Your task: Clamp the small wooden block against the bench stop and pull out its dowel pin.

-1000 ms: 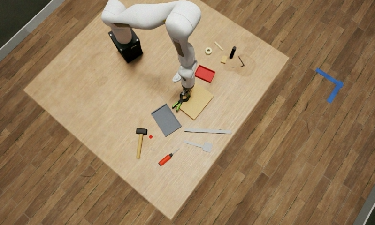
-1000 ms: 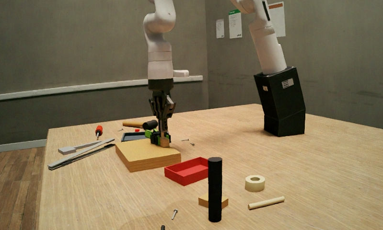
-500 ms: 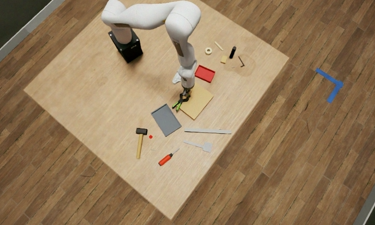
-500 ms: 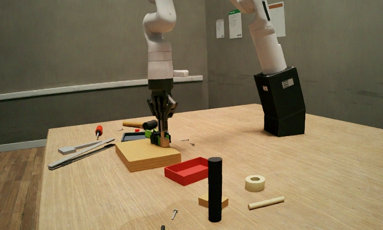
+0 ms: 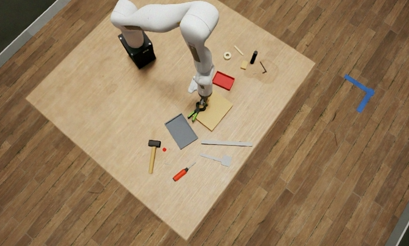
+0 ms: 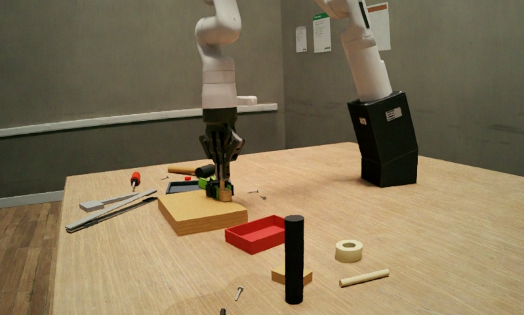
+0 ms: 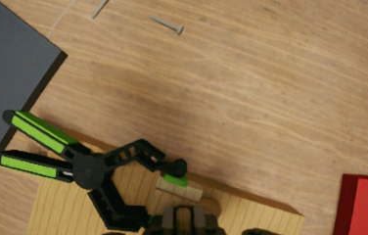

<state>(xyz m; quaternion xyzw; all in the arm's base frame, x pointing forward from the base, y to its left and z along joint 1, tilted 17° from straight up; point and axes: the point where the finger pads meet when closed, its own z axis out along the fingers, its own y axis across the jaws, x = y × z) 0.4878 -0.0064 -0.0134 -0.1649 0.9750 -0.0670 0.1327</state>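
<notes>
Right now my hand is 2 cm above the dowel pin. Round my hand: wooden block: 5 cm below; tan bench board: 6 cm ahead, 1 cm to the right, 7 cm below; red tray: 18 cm to the left, 9 cm below.
</notes>
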